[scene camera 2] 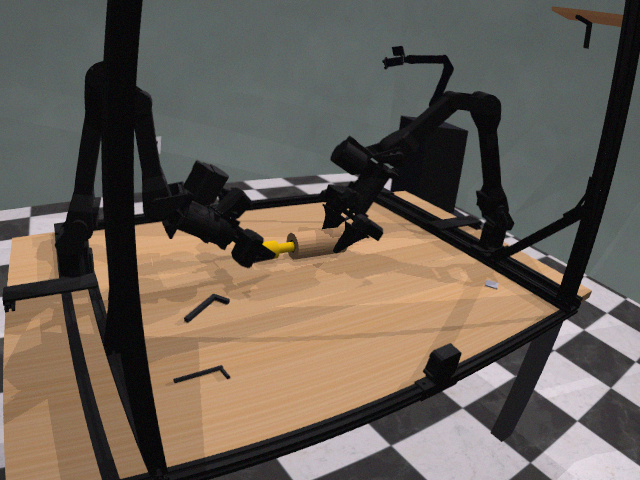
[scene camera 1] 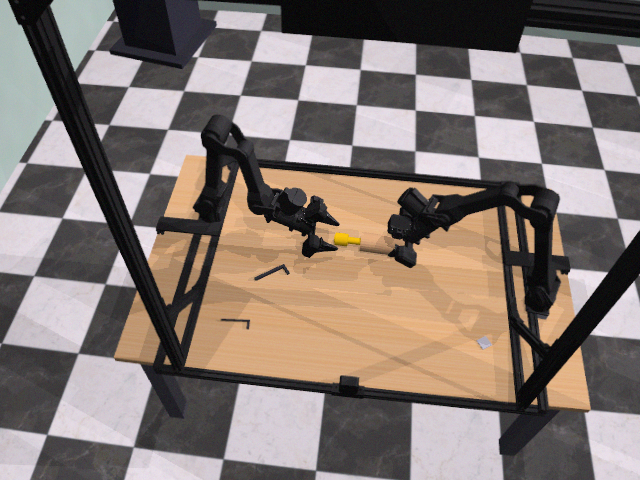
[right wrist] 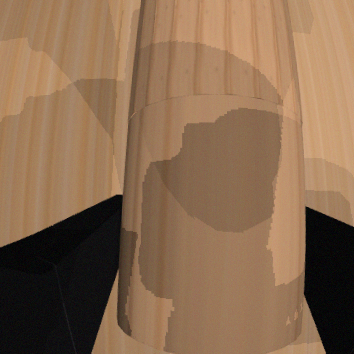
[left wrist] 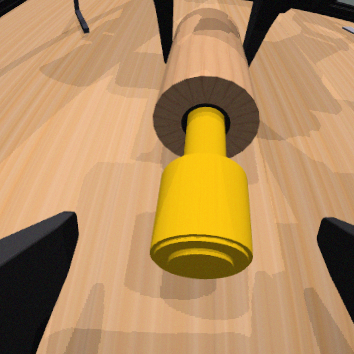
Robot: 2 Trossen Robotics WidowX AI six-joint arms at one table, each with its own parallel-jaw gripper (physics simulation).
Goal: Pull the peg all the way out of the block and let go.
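Places are measured from the left arm's base along level axes (x ahead, y left, z up), in millimetres.
Pixels of known places: left gripper, fingertip midpoint: (scene camera 2: pixel 263 247) (scene camera 1: pixel 338 237) (left wrist: pixel 202 227); right gripper, fingertip midpoint: (scene camera 2: pixel 327 246) (scene camera 1: pixel 389 247) (right wrist: pixel 207 211); left arm's base, link origin: (scene camera 2: pixel 76 272) (scene camera 1: pixel 211 216); right arm's base, link origin: (scene camera 2: pixel 491 245) (scene camera 1: pixel 537 304).
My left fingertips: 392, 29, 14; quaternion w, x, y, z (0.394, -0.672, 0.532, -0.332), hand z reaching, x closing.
Observation:
For each thing: its top centre in the pictures, then the offset to it from my left fingertips, as dx, dy, dz. "*": a spot on its surface instead. Level surfaces: height alone.
- yellow peg, top centre: (left wrist: pixel 210 113) (scene camera 2: pixel 287 239) (scene camera 1: pixel 356 237) +52, +6, +11
- round wooden block, top centre: (right wrist: pixel 236 87) (left wrist: pixel 212 31) (scene camera 2: pixel 319 230) (scene camera 1: pixel 382 238) +125, +16, +22
- wooden table, surface height: dz -33
- dark key, surface spot: (left wrist: pixel 82 20) * +260, +183, -28
- small pale square, surface spot: (scene camera 2: pixel 491 284) (scene camera 1: pixel 482 342) * +455, -203, -30
The yellow peg (scene camera 1: pixel 345 239) (scene camera 2: pixel 277 248) (left wrist: pixel 202 200) has a thick head and a thinner shaft. Its head and part of the shaft stick out of the hole in the end of the round wooden block (scene camera 1: pixel 373 244) (scene camera 2: pixel 312 246) (left wrist: pixel 207 57) (right wrist: pixel 215 175). The shaft's far end is hidden at the hole. My left gripper (scene camera 1: pixel 337 236) (scene camera 2: pixel 269 247) (left wrist: pixel 202 227) is open and empty between its fingers' tips, one finger on each side of the peg's head, apart from it. My right gripper (scene camera 1: pixel 391 244) (scene camera 2: pixel 330 240) (right wrist: pixel 207 211) is shut on the block near its far end.
Two dark hex keys (scene camera 1: pixel 269 272) (scene camera 2: pixel 201 374) lie on the wooden table (scene camera 1: pixel 310 330) at the left. Another dark key (left wrist: pixel 82 20) shows in the left wrist view. A small pale square (scene camera 1: pixel 483 342) (scene camera 2: pixel 491 284) lies at the right. Black rails and posts frame the table.

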